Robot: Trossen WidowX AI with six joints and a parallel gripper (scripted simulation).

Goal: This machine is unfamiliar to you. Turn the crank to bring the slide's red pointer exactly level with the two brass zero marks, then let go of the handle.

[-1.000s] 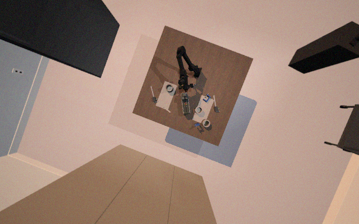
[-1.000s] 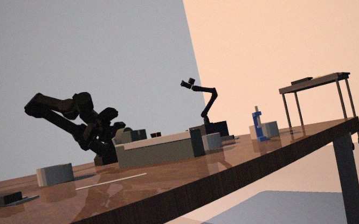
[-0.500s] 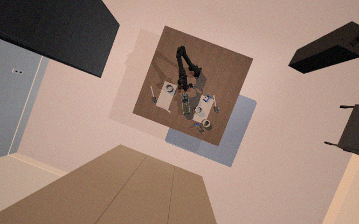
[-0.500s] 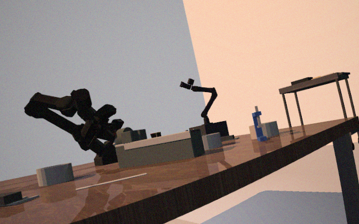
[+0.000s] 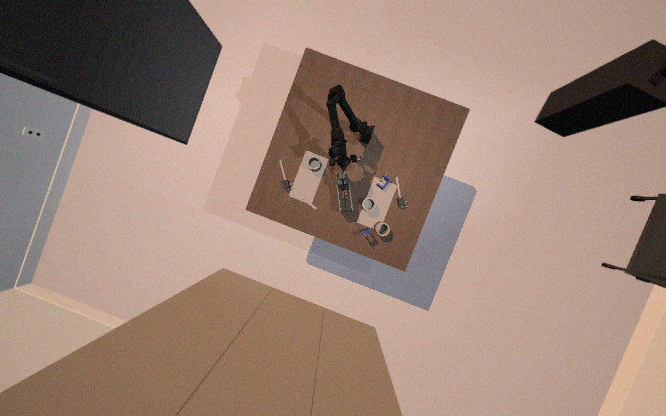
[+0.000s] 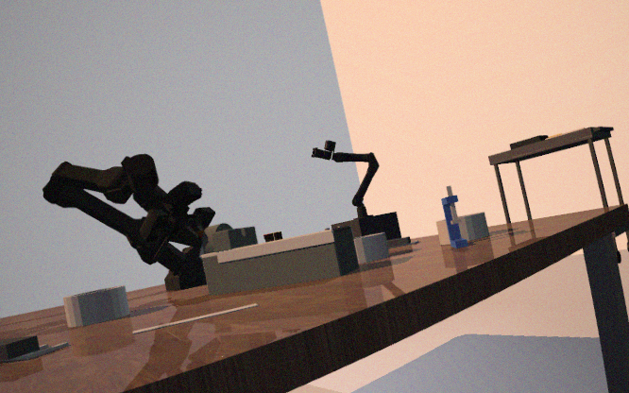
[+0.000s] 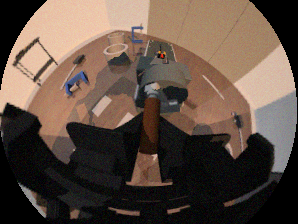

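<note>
The crank handle lies 10 mm behind my gripper tip, 10 mm to the right of it and 30 mm above it. The rest, counted from my gripper tip: red pointer 130 mm ahead, 70 mm to the left; then thin white rod 320 mm ahead, 130 mm to the right, 90 mm below.
</note>
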